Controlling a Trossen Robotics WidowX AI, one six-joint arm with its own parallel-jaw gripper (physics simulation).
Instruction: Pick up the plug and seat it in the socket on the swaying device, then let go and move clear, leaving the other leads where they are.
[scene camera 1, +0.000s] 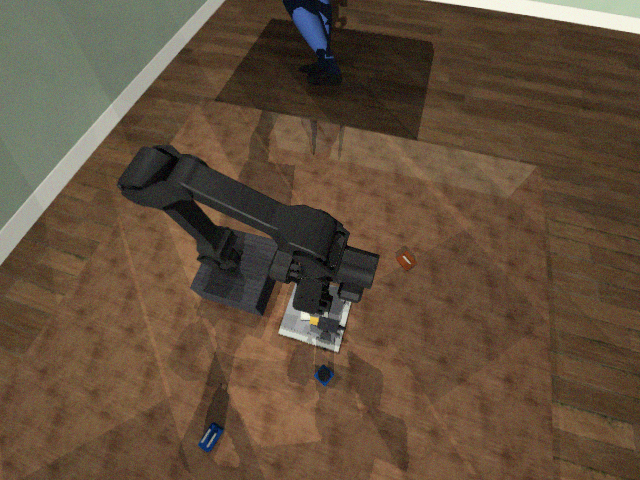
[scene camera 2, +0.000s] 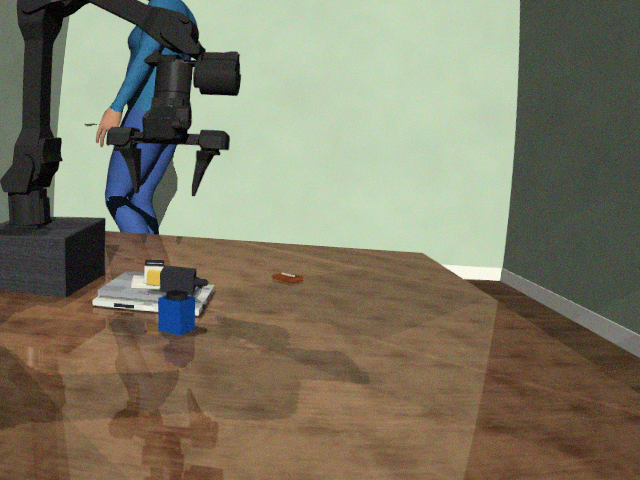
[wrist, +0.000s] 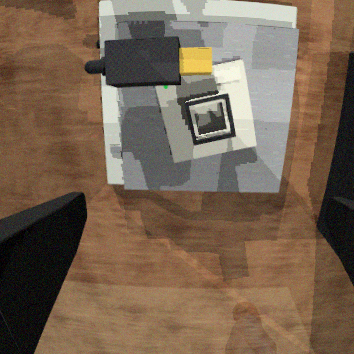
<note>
The gripper (scene camera 2: 164, 194) is open, holding nothing. Also in view: a plug (scene camera 2: 170, 278). Further things: a device (scene camera 1: 297, 320).
The plug also shows in the wrist view (wrist: 145, 61). The gripper shows as well in scene camera 1 (scene camera 1: 318, 287) and in the wrist view (wrist: 209, 207). The device shows as well in the wrist view (wrist: 227, 131).
</note>
